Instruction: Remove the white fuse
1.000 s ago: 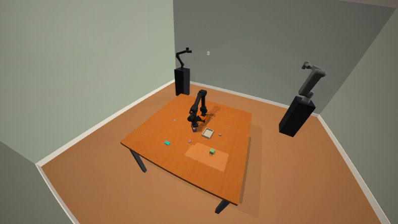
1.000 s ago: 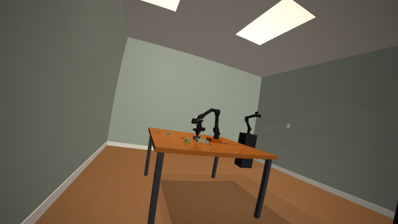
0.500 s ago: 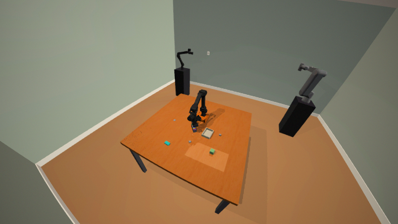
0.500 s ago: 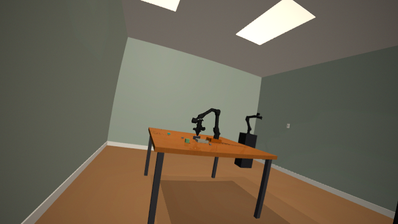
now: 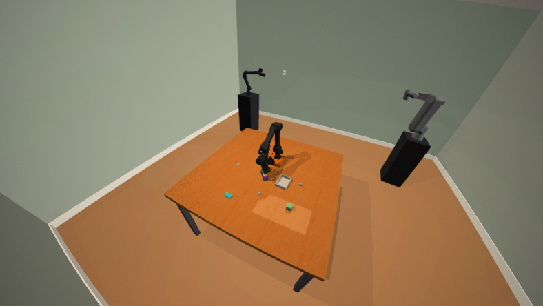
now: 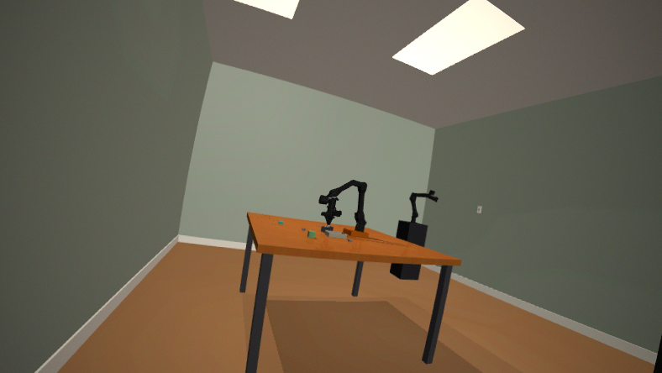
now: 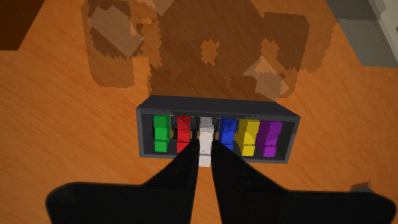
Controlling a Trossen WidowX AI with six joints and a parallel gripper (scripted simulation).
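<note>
The grey tray lies 10 mm behind my gripper tip, 190 mm to the left of it and 50 mm below it. Also, from my gripper tip: white fuse (10 mm below); then green block (200 mm ahead, 340 mm to the left, 30 mm below); then teal block (350 mm ahead, 120 mm to the right, 40 mm below).
</note>
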